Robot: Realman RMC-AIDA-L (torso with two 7-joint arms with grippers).
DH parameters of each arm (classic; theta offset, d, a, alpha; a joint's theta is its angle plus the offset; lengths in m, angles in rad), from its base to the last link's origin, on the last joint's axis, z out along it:
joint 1: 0 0.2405 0 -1.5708
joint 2: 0 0 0 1.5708
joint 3: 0 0.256 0 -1.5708
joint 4: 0 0 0 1.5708
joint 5: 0 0.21 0 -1.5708
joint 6: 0 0 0 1.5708
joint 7: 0 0.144 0 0
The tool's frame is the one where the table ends.
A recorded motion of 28 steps. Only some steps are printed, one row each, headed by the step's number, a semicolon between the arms.
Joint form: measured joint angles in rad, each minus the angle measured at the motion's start. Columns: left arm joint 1, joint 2, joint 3, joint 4, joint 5, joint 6, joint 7; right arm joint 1, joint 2, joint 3, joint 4, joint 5, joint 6, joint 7.
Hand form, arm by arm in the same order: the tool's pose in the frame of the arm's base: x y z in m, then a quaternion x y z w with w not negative. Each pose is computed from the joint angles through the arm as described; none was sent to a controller.
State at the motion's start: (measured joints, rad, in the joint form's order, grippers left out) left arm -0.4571 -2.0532 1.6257 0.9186 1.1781 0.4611 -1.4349; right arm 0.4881 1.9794 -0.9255 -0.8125 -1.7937 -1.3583 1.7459
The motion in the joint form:
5: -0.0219 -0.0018 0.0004 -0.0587 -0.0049 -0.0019 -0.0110; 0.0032 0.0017 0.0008 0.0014 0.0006 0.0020 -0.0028
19: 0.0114 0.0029 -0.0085 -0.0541 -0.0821 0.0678 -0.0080; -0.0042 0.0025 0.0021 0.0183 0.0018 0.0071 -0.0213
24: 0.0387 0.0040 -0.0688 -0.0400 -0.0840 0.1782 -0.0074; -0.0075 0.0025 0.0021 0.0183 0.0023 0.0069 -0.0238
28: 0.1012 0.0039 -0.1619 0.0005 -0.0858 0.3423 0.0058; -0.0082 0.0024 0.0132 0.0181 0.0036 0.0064 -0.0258
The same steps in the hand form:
5: -0.2055 0.4103 -0.0383 -0.86023 -0.25649 -0.22023 0.38172; 0.2564 0.3696 0.0474 -0.90243 0.30536 0.23028 0.19833
19: -0.2087 0.4018 -0.0347 -0.85153 -0.28132 -0.25576 0.36104; 0.2619 0.3668 0.0448 -0.90140 0.30843 0.22873 0.20006
24: -0.2086 0.3957 -0.0234 -0.84963 -0.27913 -0.28827 0.34223; 0.2631 0.3659 0.0448 -0.90124 0.30876 0.22840 0.20066
28: -0.2123 0.3815 -0.0016 -0.84381 -0.26557 -0.33495 0.32445; 0.2638 0.3663 0.0470 -0.89922 0.30944 0.23182 0.20474

